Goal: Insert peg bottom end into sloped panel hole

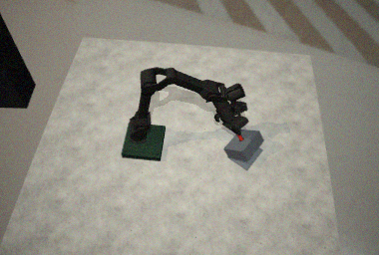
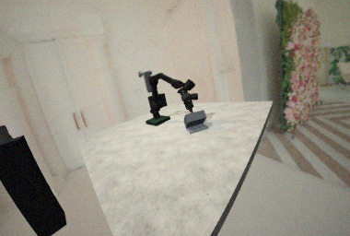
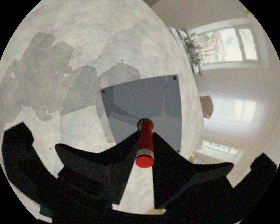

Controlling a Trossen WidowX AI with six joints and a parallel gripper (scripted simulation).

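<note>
The grey sloped panel is 40 mm below my gripper tip, 30 mm ahead of it and 20 mm to the right of it. Round my gripper tip: red peg 10 mm to the left, 10 mm behind, 10 mm above.
</note>
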